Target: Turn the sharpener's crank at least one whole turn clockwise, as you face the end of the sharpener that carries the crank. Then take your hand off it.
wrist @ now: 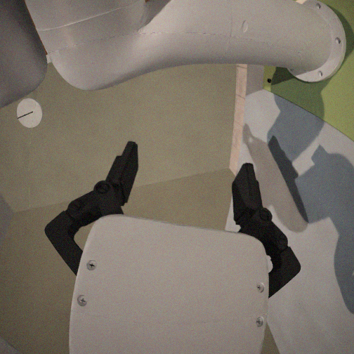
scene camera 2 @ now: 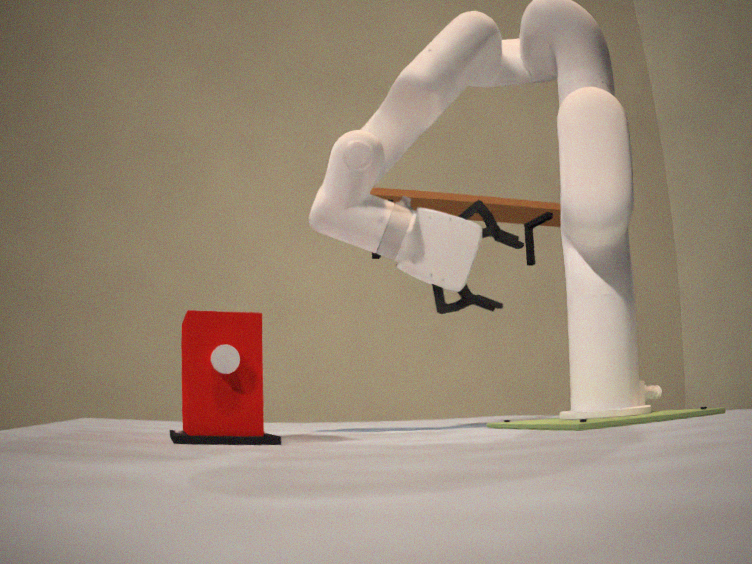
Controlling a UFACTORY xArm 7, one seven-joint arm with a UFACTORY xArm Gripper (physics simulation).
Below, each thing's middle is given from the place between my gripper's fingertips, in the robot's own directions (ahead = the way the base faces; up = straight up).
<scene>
Right now the red sharpener (scene camera 2: 222, 377) is 420 mm ahead of my hand, 140 mm below it and 80 mm to the left of it.
</scene>
